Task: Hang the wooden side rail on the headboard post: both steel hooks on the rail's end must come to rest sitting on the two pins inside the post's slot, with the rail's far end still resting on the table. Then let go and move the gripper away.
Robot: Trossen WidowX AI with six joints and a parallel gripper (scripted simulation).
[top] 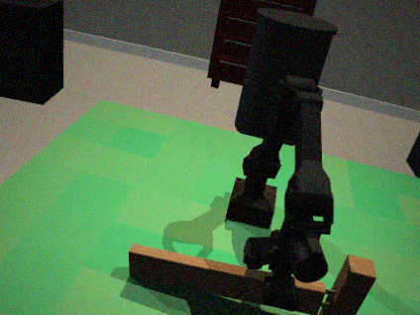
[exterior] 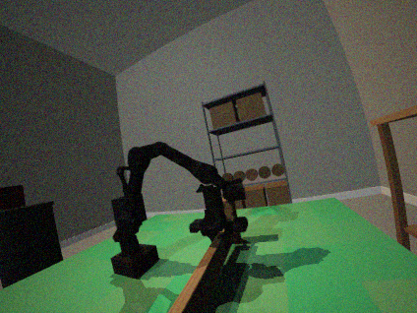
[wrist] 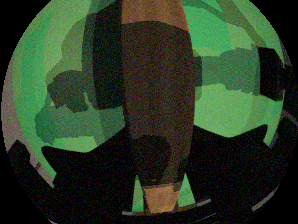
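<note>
Now: the headboard post 140 mm to the left of my gripper tip, 40 mm above it and 10 mm ahead of it.
</note>
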